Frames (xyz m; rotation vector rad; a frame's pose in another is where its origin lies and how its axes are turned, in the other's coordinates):
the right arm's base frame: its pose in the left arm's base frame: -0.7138 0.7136 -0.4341 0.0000 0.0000 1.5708
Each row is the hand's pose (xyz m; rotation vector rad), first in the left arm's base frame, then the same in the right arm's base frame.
Working: the left arm's base frame: its pose in the right arm's base frame: -0.7136 -0.7138 0.4341 0.0000 0.0000 -1.5708

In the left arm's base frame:
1: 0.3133 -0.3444 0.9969 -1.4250 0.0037 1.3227
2: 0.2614 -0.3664 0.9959 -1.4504 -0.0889 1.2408
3: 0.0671 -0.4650 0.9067 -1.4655 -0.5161 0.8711
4: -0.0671 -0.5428 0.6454 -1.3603 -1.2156 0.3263
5: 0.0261 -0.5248 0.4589 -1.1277 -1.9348 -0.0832
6: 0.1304 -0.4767 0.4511 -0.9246 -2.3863 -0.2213
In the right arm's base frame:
1: -1.0580 -1.0271 1.4310 -0.9173 0.9221 -0.0023
2: -1.0800 -0.9752 1.4300 -1.0039 0.8880 -0.0718
3: -1.1786 -0.7809 1.3408 -1.3552 0.6493 -0.3897
4: -1.2564 -0.6467 1.0795 -1.8808 0.1057 -0.7780
5: -1.2384 -0.7399 0.8930 -2.3278 -0.6135 -0.8867
6: -1.1903 -0.8442 0.8852 -2.5240 -1.1143 -0.7455

